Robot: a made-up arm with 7 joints.
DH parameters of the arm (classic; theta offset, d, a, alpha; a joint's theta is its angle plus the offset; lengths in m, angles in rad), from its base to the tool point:
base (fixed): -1.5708 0.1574 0 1.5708
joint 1: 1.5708 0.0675 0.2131 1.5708
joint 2: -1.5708 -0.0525 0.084 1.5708
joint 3: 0 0.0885 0.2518 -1.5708
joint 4: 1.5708 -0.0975 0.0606 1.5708
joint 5: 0 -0.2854 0.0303 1.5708
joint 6: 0 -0.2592 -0.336 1.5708
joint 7: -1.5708 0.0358 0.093 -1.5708
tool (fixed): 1.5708 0.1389 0 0
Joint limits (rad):
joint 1: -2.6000..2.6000
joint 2: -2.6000..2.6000
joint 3: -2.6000..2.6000
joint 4: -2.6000..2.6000
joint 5: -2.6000..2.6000
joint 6: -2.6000..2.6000
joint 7: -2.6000..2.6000
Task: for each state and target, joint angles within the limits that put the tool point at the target. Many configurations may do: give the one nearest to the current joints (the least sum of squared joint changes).
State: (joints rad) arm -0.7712 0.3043 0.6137 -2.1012 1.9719 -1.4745 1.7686
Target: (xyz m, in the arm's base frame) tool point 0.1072 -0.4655 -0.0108
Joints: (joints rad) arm -1.7032 0.9969 1.1298 -2.2937 1.8618 -1.5398 1.4354
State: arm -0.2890 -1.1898 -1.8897 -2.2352 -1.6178 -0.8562 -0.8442
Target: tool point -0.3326 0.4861 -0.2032
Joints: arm 0.2020 -1.0903 -1.5071 -2.6000 -1.3892 -0.9344 -1.0097
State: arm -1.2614 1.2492 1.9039 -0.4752 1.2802 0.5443 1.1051
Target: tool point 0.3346 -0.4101 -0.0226
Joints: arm -1.9663 1.3638 2.1232 0.2941 1.6140 0.3639 0.8332
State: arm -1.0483 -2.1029 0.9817 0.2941 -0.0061 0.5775 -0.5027
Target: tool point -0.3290 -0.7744 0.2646
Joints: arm -1.2696 -2.4949 1.0371 0.7683 0.2199 0.6473 -0.8632
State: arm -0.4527 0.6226 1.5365 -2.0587 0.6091 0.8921 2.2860
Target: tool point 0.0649 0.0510 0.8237
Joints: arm 0.0005 0.3135 1.4252 -1.5568 0.6175 0.4747 2.3062
